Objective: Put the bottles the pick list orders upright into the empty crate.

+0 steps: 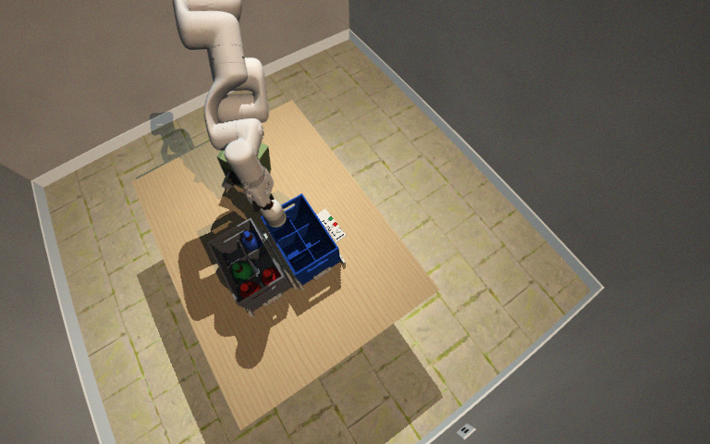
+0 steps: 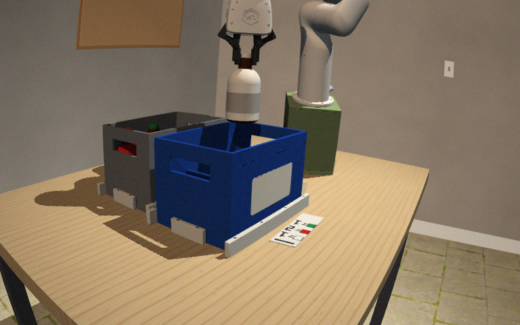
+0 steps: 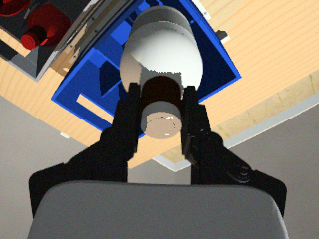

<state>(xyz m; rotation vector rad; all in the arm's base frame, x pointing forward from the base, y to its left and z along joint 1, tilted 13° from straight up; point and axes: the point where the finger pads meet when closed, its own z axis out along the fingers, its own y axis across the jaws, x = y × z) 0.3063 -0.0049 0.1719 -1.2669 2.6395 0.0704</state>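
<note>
Now: hand 7 cm above the white-label bottle. From my hand the other things lie so: grey crate 25 cm below, 16 cm to the right, 9 cm ahead; then blue crate 25 cm below, 8 cm ahead, 5 cm to the left; then blue-label bottle 25 cm below, 13 cm to the right.
</note>
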